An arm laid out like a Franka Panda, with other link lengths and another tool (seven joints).
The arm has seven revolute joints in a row. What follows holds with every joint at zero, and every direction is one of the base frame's. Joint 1 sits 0.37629 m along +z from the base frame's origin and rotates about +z. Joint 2 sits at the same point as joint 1 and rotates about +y. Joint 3 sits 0.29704 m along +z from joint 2 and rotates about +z. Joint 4 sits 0.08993 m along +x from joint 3 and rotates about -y. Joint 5 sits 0.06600 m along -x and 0.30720 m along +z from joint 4 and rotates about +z. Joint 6 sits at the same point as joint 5 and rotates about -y. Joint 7 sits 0.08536 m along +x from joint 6 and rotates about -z. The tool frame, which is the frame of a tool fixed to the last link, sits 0.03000 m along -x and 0.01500 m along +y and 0.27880 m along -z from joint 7; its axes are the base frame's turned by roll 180.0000, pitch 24.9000 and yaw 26.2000 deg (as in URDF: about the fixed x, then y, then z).
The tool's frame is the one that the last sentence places.
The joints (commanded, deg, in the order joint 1, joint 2, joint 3, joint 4, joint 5, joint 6, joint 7), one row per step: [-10.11, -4.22, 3.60, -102.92, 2.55, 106.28, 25.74]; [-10.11, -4.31, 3.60, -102.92, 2.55, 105.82, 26.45]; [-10.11, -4.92, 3.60, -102.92, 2.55, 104.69, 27.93]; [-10.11, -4.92, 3.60, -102.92, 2.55, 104.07, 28.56]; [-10.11, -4.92, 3.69, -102.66, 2.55, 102.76, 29.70]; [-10.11, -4.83, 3.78, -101.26, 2.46, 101.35, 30.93]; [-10.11, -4.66, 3.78, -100.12, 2.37, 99.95, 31.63]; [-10.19, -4.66, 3.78, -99.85, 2.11, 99.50, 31.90]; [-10.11, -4.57, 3.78, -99.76, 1.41, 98.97, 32.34]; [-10.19, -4.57, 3.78, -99.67, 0.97, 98.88, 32.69]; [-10.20, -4.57, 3.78, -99.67, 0.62, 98.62, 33.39]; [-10.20, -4.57, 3.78, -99.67, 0.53, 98.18, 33.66]
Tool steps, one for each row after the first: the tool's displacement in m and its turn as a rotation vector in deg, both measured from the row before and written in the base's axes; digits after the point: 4 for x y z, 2 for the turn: [-0.0019, 0.0005, 0.0000, 0.13, 0.38, -0.69]; [-0.0051, 0.0012, 0.0032, 0.21, 0.56, -1.42]; [-0.0026, 0.0006, -0.0010, 0.15, 0.63, -0.60]; [-0.0044, 0.0018, -0.0002, 0.23, 1.07, -0.99]; [0.0000, 0.0009, 0.0069, 0.04, 0.14, -1.06]; [-0.0014, 0.0001, 0.0044, 0.04, 0.45, -0.63]; [-0.0011, -0.0016, 0.0010, -0.21, 0.21, -0.31]; [-0.0022, -0.0022, -0.0013, -0.59, 0.61, -0.28]; [-0.0001, -0.0026, 0.0003, -0.41, 0.05, -0.39]; [-0.0011, -0.0014, -0.0006, -0.27, 0.30, -0.68]; [-0.0020, -0.0001, -0.0007, -0.02, 0.45, -0.26]
